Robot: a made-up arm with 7 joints.
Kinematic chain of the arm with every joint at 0, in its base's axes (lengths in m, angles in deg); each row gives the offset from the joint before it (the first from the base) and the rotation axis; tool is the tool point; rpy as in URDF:
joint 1: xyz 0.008 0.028 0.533 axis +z
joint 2: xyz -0.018 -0.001 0 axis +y
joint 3: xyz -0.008 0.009 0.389 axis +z
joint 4: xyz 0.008 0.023 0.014 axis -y
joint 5: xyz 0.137 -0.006 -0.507 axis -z
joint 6: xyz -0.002 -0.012 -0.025 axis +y
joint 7: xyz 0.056 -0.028 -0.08 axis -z
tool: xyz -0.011 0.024 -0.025 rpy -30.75 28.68 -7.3
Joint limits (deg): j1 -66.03..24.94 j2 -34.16..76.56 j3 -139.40..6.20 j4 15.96..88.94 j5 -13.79..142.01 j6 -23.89..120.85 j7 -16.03..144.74
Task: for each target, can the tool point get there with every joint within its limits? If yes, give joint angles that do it. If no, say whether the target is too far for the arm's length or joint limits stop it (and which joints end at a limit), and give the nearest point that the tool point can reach.
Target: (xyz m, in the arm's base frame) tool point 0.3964 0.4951 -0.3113
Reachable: no: joint limits stop it (at a limit: joint 1, joint 2, joint 3, joint 5) | nearest point 0.3910 0.3800 -0.0246 | short by 0.309 m
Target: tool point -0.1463 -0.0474 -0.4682
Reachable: no: joint limits stop it (at a limit: joint 1, joint 2, joint 5) | nearest point -0.0170 -0.1566 -0.0148 | short by 0.484 m
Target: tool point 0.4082 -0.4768 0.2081
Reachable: yes | joints -45.24 53.52 -10.77 76.65 56.73 59.15 84.46
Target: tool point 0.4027 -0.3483 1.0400
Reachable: yes | joints -8.89 -16.86 -31.89 76.15 107.50 45.84 104.90
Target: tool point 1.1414 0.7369 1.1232
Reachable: no: too far | nearest point 0.6979 0.4298 0.8898 | short by 0.588 m
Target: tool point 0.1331 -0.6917 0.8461
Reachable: yes | joints -14.13 44.54 -88.99 79.08 4.32 13.26 30.24
